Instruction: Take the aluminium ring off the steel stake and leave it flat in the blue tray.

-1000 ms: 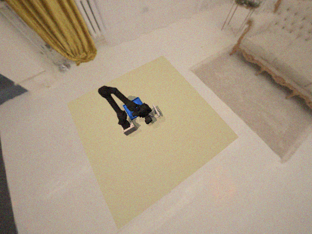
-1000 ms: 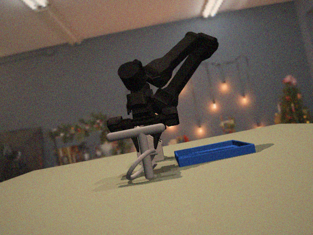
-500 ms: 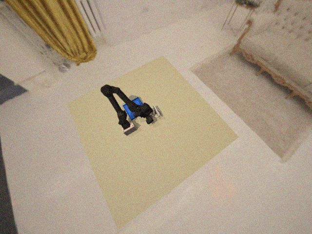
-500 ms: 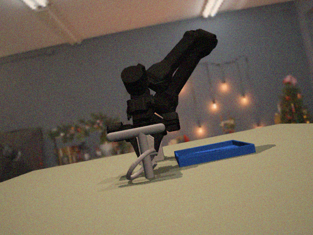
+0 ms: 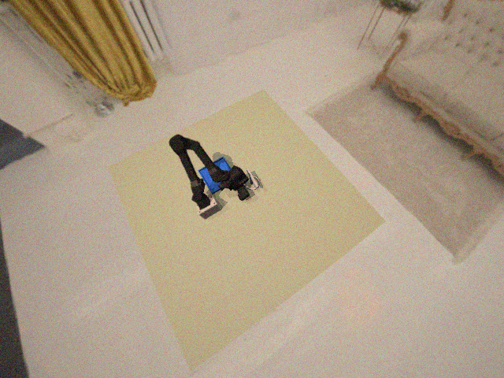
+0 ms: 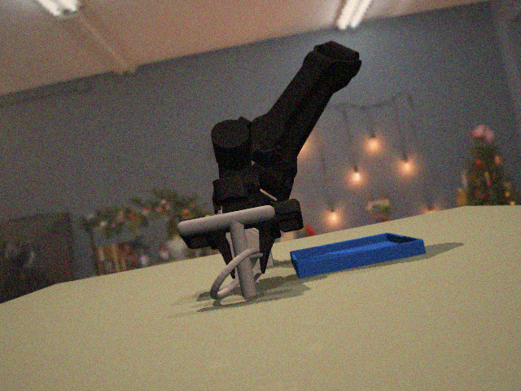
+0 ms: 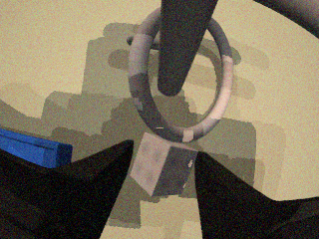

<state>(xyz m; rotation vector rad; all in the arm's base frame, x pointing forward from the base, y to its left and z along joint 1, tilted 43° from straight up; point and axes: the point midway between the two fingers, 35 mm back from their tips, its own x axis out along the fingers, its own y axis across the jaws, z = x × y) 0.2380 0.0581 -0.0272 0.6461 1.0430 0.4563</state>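
My gripper tip is now 4 cm short of the aluminium ring, 1 cm to the left of it and 1 cm below it. Also, from my gripper tip: blue tray (12 cm behind, 16 cm to the left, 1 cm below).
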